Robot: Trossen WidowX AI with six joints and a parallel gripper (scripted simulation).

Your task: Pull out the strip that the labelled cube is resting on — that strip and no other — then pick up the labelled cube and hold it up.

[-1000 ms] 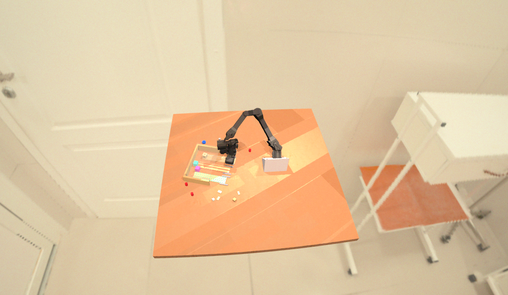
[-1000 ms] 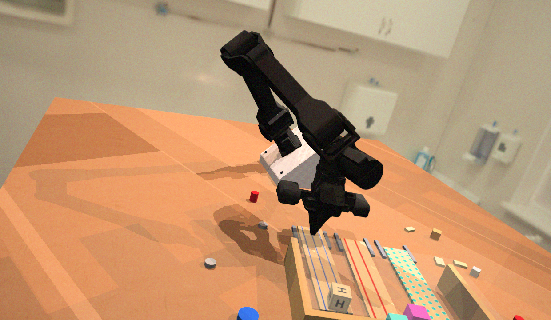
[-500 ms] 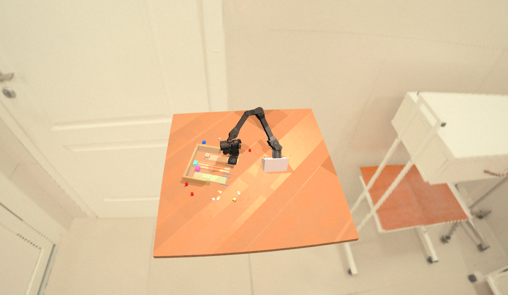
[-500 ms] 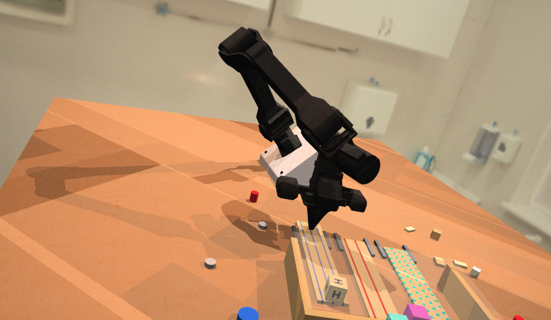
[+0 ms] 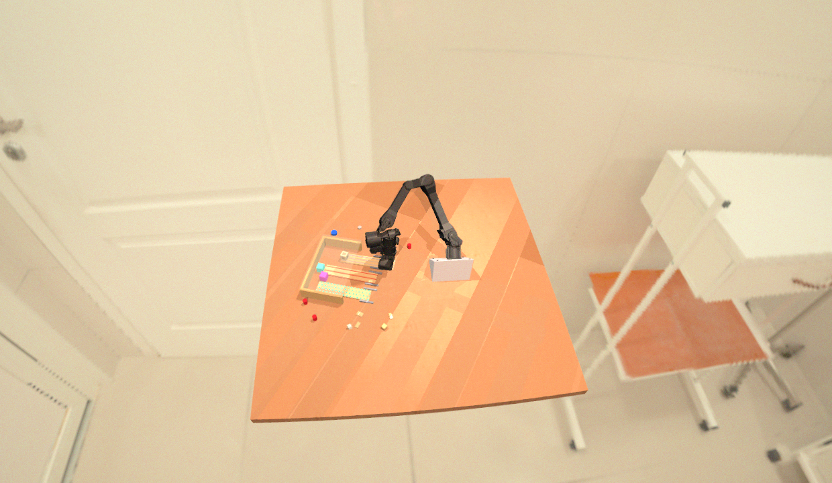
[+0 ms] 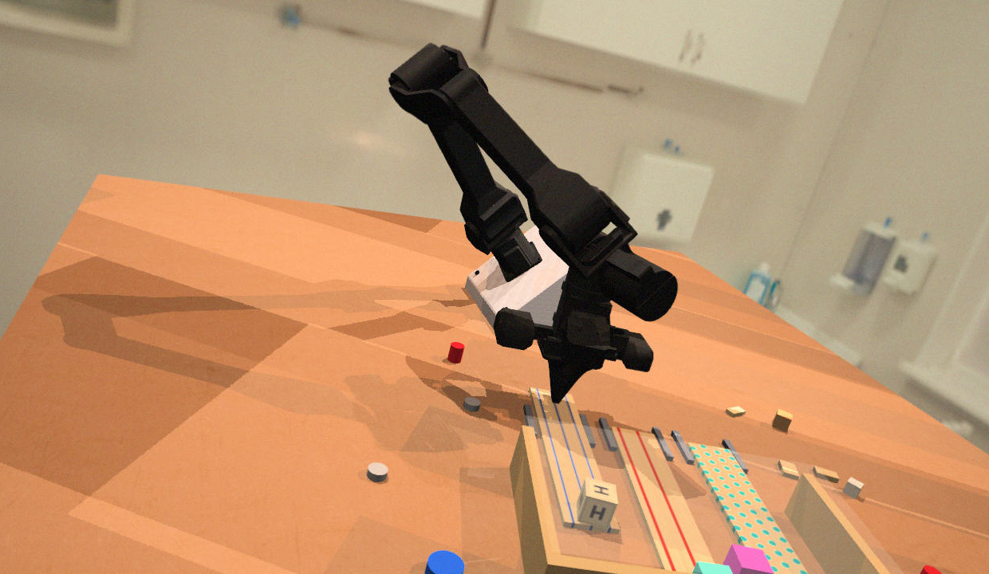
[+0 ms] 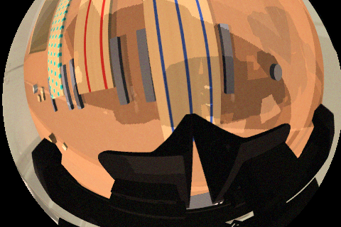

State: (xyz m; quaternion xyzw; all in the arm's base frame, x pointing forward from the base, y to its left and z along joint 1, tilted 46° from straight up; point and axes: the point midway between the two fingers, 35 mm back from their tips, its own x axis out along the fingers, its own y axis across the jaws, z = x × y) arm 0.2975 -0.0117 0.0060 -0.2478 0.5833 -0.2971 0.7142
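Now: the strip 10 cm ahead of my gripper tip and 1 cm to the right of it. The rest, counted from my gripper tip: cube: 21 cm ahead, 3 cm to the right, 2 cm above; then blue disc: 28 cm ahead, 18 cm to the right.
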